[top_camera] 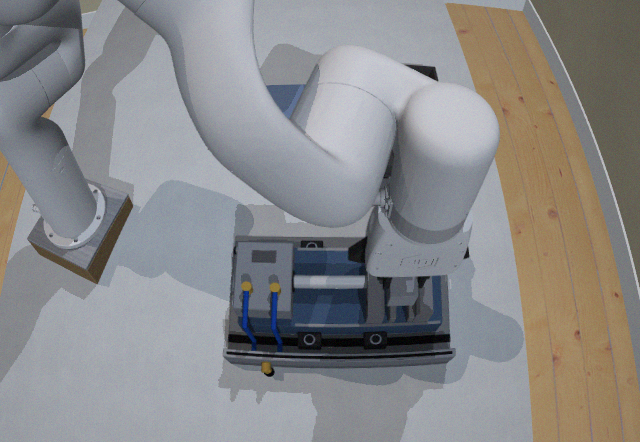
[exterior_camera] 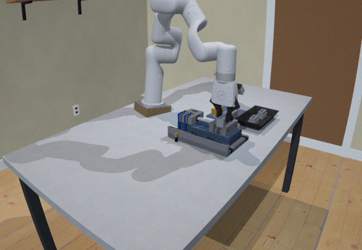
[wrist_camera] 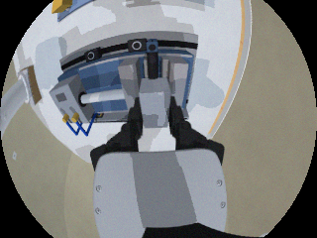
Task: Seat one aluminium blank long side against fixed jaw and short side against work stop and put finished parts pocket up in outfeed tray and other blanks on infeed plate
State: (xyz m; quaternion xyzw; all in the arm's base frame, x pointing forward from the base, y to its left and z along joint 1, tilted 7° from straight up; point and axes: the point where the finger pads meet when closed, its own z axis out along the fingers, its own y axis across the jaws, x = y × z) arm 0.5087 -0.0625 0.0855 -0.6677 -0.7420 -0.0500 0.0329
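Right now the fixed jaw is 3 cm ahead of my hand, 1 cm to the left of it and 5 cm below it. Round my hand: moving jaw (3 cm behind, 5 cm below); then work stop (1 cm behind, 5 cm to the left, 3 cm below); then ram (9 cm behind, 5 cm below).
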